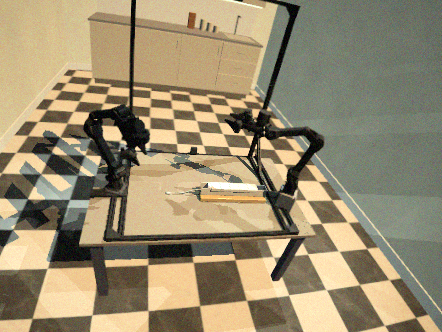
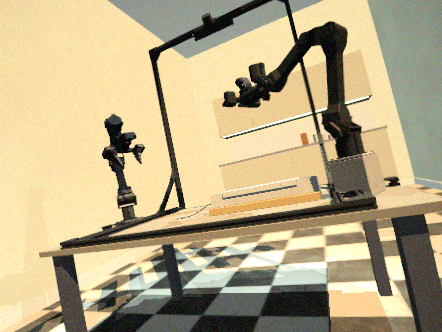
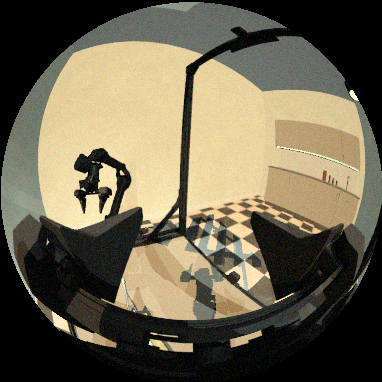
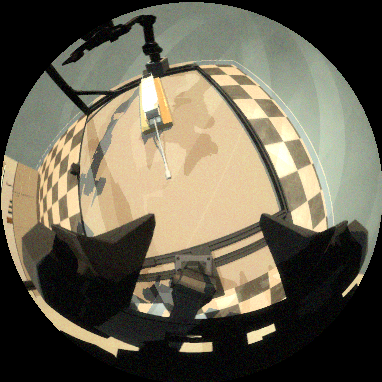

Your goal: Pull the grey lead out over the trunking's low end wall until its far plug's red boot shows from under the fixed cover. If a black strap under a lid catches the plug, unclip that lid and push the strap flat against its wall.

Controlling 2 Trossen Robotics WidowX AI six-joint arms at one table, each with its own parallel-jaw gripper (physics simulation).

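Places are measured from the left arm's base along level axes (x back, y right, z up), in centimetres.
Pixels of known places: left gripper, between the fingertips: (image 1: 227, 116) (image 3: 198, 215); right gripper, between the fingertips: (image 1: 142, 160) (image 2: 132, 165) (image 3: 91, 213) (image 4: 209, 219); left arm's base, origin of its link: (image 1: 288, 191) (image 2: 352, 156) (image 4: 155, 59); right arm's base, origin of its link: (image 1: 115, 186) (image 2: 129, 219) (image 4: 192, 271).
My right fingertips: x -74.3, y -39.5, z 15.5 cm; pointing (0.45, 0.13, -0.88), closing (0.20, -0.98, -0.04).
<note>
For each thing: its top centre in the pictures, then the offset to it from my right fingertips. "*": a spot on its surface instead.
- trunking, centre of its top: (image 2: 259, 185) (image 4: 147, 88) (image 1: 234, 186) dx +43.4, dy +30.6, dz -19.2 cm
- pale grey lead, a spot on its surface: (image 4: 162, 150) (image 2: 193, 213) (image 1: 182, 192) * dx +16.8, dy +16.0, dz -25.7 cm
- small pale plug, centre of its top: (image 4: 167, 173) dx +9.9, dy +12.5, dz -26.1 cm
The trunking (image 1: 231, 186) (image 2: 265, 192) (image 4: 150, 97) lies on the table with pale lids on and an orange strip along one side. The pale grey lead (image 1: 182, 192) (image 2: 196, 213) (image 4: 162, 150) runs out of its end onto the table and ends in a small pale plug (image 4: 168, 176). No red boot or black strap shows. My left gripper (image 1: 229, 126) (image 3: 198, 215) is open and empty, high above the table beyond the trunking. My right gripper (image 1: 141, 157) (image 3: 91, 213) (image 4: 209, 219) is open and empty, above the table's left side, away from the lead.
A black frame (image 1: 210, 237) (image 2: 225, 221) edges the table, with posts (image 1: 276, 60) (image 2: 166, 125) rising at the back. A small dark object (image 1: 193, 150) stands at the table's far edge. A grey block (image 2: 356, 174) is at the left arm's base, close to the trunking's other end.
</note>
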